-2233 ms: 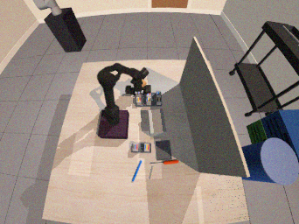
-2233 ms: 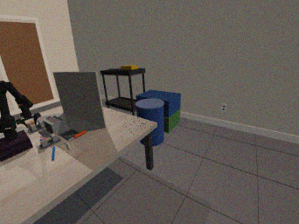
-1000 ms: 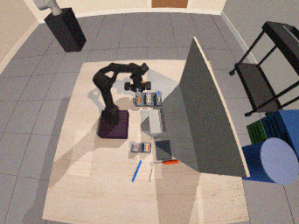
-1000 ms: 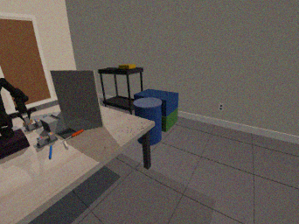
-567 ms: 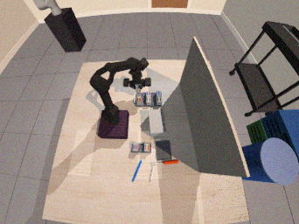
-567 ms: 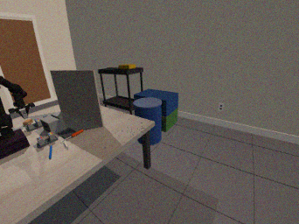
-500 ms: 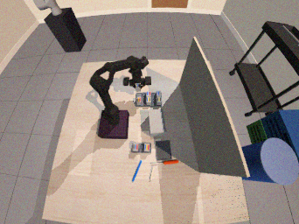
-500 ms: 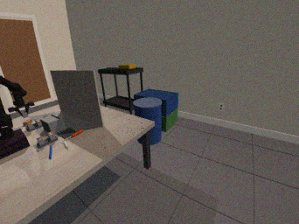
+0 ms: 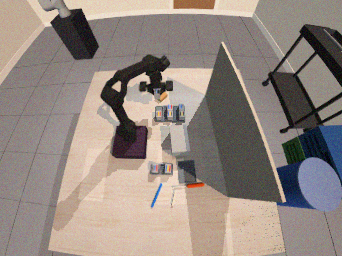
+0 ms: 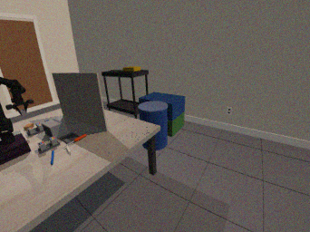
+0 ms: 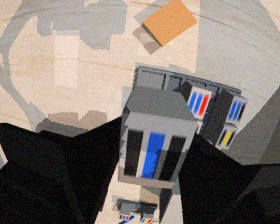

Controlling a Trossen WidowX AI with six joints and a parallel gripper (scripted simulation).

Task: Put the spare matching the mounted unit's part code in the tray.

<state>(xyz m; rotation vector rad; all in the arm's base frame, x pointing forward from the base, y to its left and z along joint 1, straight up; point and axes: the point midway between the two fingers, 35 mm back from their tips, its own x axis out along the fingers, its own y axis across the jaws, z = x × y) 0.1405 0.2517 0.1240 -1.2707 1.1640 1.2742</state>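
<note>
The grey mounted unit lies 23 cm to the right of my gripper tip, 14 cm ahead of it and 12 cm below it. Also, from my gripper tip: blue pen 56 cm to the right, 16 cm below, 4 cm ahead; then tall grey panel 39 cm ahead, 20 cm to the right, 6 cm above.
</note>
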